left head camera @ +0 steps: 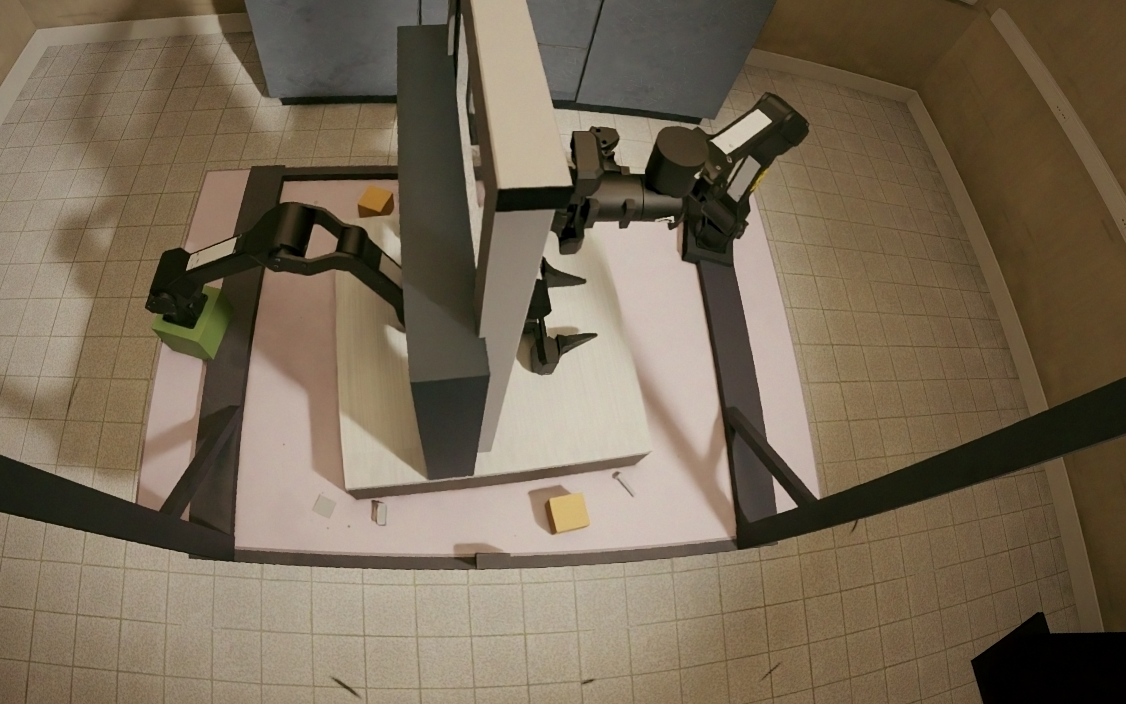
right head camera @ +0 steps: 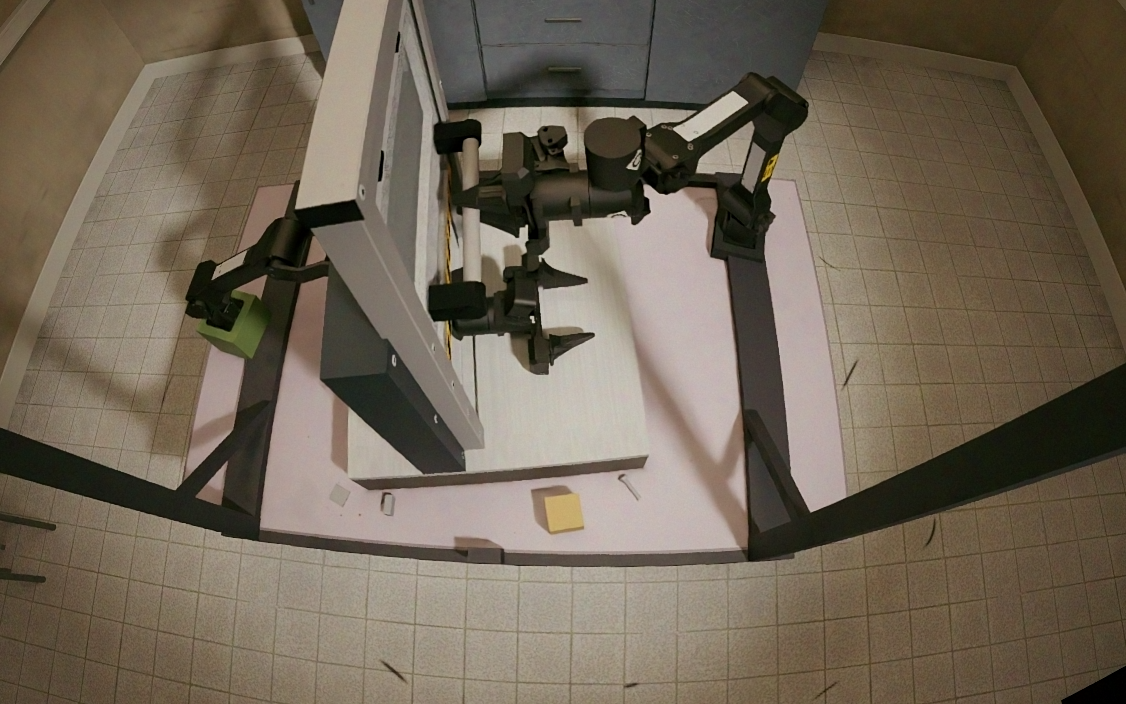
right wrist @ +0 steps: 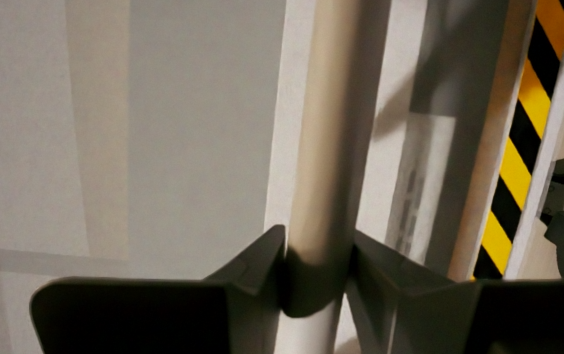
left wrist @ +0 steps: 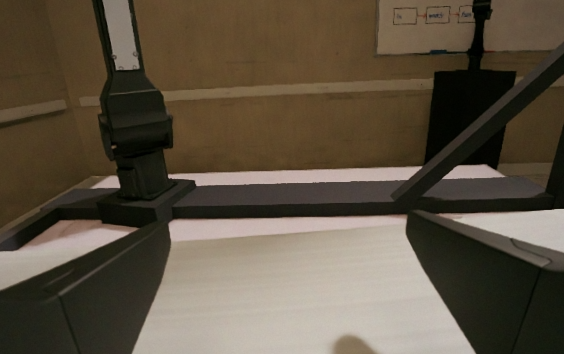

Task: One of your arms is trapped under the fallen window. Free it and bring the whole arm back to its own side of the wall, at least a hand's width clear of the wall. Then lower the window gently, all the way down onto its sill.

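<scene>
The wall with its pale window frame stands across the pale platform. The window's pane and its striped lower edge show; whether that edge touches my left arm is hidden. My left arm passes through the opening, and my left gripper is open and empty on the far side, low over the platform. My right gripper is shut on the window's handle bar; its fingertips are hidden in the left head camera.
Black handle mounts hold the bar's ends, the lower one above my left wrist. A yellow block and a small bolt lie in front of the platform. An orange block lies behind it.
</scene>
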